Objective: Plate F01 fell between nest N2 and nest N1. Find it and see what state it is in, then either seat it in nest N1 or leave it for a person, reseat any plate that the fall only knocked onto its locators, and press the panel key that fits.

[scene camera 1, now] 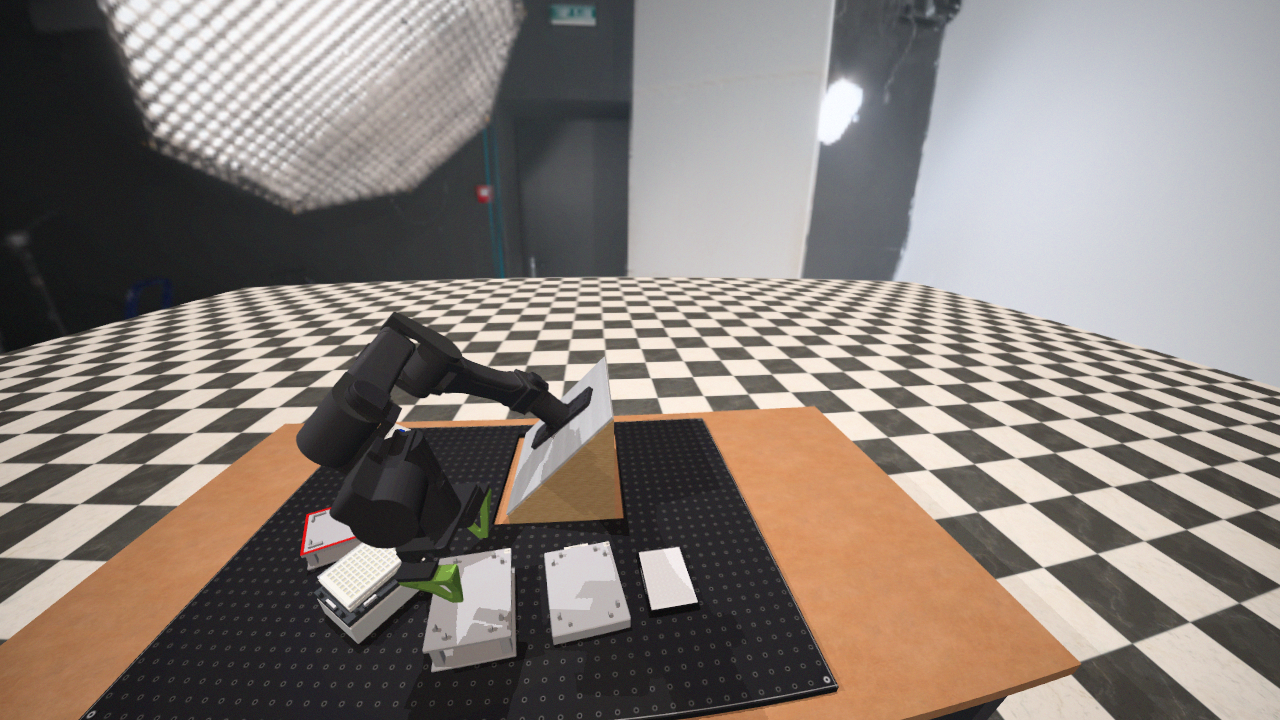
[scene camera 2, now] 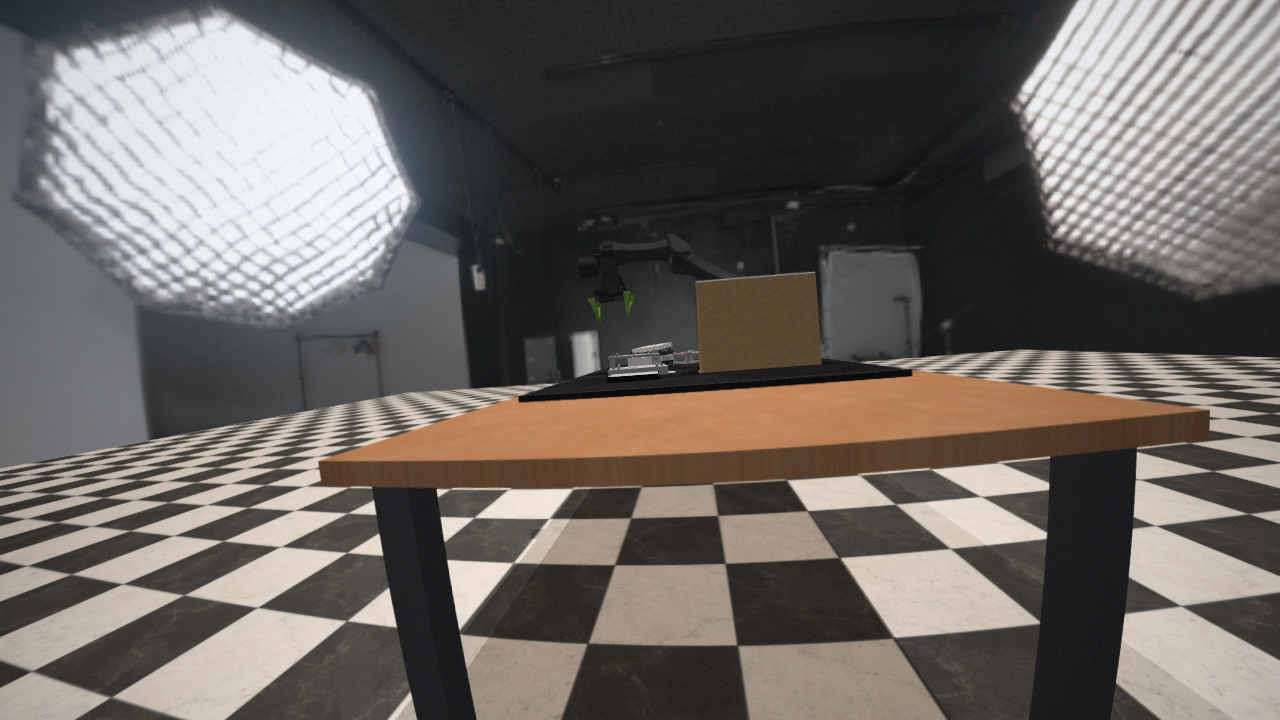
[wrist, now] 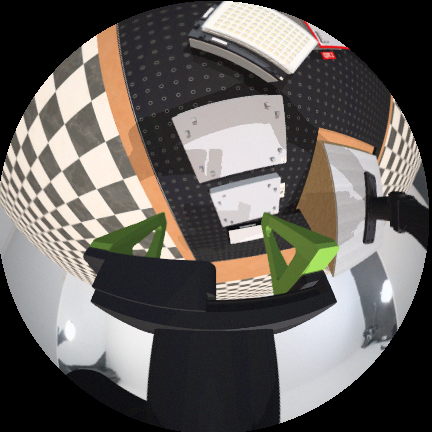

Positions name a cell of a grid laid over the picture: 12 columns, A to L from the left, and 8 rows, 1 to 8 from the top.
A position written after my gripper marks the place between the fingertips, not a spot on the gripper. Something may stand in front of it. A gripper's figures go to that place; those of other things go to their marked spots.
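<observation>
My gripper (scene camera 1: E7) is 59 cm from the lens; an N2 station (scene camera 1: F7) is 72 cm from the lens.
</observation>
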